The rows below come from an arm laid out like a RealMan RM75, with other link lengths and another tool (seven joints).
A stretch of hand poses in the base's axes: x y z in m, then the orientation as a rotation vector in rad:
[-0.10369 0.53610 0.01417 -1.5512 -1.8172 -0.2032]
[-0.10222 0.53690 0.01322 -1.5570 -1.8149 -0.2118]
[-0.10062 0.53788 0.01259 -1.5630 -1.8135 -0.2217]
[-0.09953 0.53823 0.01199 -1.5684 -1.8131 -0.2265]
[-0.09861 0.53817 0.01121 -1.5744 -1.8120 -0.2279]
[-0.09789 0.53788 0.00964 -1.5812 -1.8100 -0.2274]
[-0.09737 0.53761 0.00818 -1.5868 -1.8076 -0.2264]
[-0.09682 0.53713 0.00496 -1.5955 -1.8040 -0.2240]
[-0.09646 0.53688 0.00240 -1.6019 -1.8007 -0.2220]
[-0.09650 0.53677 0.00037 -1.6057 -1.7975 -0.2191]
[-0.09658 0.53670 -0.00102 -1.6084 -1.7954 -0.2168]
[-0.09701 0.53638 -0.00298 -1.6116 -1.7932 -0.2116]
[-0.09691 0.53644 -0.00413 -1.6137 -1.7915 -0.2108]
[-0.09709 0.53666 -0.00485 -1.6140 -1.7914 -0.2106]
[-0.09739 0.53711 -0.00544 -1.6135 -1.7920 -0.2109]
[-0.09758 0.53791 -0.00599 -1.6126 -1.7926 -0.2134]
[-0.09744 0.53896 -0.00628 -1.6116 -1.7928 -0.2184]
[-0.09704 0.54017 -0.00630 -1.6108 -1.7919 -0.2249]
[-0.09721 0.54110 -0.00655 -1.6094 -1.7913 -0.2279]
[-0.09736 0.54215 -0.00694 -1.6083 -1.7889 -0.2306]
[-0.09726 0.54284 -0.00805 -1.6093 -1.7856 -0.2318]
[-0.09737 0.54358 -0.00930 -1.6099 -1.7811 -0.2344]
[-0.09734 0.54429 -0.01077 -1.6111 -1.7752 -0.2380]
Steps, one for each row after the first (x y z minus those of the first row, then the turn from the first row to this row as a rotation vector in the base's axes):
[0.00147 0.00080 -0.00095 0.0019 -0.0045 -0.0069]
[0.00307 0.00178 -0.00158 0.0040 -0.0104 -0.0138]
[0.00416 0.00213 -0.00218 0.0034 -0.0142 -0.0185]
[0.00508 0.00207 -0.00296 0.0011 -0.0159 -0.0229]
[0.00580 0.00178 -0.00453 -0.0023 -0.0163 -0.0276]
[0.00632 0.00151 -0.00599 -0.0051 -0.0158 -0.0316]
[0.00687 0.00103 -0.00921 -0.0100 -0.0146 -0.0375]
[0.00723 0.00078 -0.01177 -0.0134 -0.0133 -0.0420]
[0.00719 0.00067 -0.01380 -0.0158 -0.0107 -0.0448]
[0.00711 0.00060 -0.01519 -0.0177 -0.0089 -0.0466]
[0.00668 0.00028 -0.01715 -0.0213 -0.0057 -0.0479]
[0.00678 0.00034 -0.01830 -0.0223 -0.0047 -0.0496]
[0.00660 0.00056 -0.01902 -0.0225 -0.0047 -0.0498]
[0.00630 0.00101 -0.01961 -0.0223 -0.0051 -0.0493]
[0.00611 0.00181 -0.02016 -0.0208 -0.0065 -0.0492]
[0.00625 0.00286 -0.02045 -0.0177 -0.0089 -0.0500]
[0.00665 0.00407 -0.02047 -0.0136 -0.0114 -0.0518]
[0.00648 0.00500 -0.02072 -0.0111 -0.0121 -0.0521]
[0.00633 0.00605 -0.02111 -0.0081 -0.0115 -0.0532]
[0.00643 0.00674 -0.02222 -0.0067 -0.0102 -0.0556]
[0.00632 0.00748 -0.02347 -0.0039 -0.0087 -0.0586]
[0.00635 0.00819 -0.02494 -0.0005 -0.0069 -0.0629]

